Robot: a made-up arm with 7 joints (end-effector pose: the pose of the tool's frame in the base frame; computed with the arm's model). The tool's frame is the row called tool. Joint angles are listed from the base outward.
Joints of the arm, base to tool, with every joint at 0 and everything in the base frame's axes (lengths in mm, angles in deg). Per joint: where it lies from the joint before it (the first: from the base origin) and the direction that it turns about. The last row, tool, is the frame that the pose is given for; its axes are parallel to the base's.
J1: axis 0 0.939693 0.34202 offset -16.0 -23.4 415.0
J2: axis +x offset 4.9 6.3 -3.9
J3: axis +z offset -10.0 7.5 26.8
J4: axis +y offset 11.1 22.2 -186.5
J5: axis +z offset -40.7 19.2 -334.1
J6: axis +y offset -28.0 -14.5 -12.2
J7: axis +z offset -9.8 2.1 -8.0
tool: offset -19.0 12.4 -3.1
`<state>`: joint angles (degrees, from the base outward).
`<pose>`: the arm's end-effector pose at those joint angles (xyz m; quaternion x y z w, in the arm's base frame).
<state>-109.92 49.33 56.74 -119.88 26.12 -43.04 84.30</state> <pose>-0.1969 0.1990 0.6481 0.3187 0.4451 0.4206 0.7235</pose>
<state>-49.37 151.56 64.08 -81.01 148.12 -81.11 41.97</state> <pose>-0.2592 -0.2147 0.7412 0.6941 0.4062 0.3417 0.4863</pose>
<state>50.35 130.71 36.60 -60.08 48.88 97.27 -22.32</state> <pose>0.3300 0.2434 0.5553 0.5811 0.2686 0.0069 0.7682</pose>
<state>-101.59 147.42 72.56 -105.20 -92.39 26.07 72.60</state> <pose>-0.3872 -0.1147 0.3090 -0.4687 0.1261 -0.3855 0.7847</pose>
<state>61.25 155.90 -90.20 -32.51 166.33 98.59 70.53</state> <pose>0.1675 0.3639 0.5989 0.6204 -0.0811 0.7796 0.0274</pose>
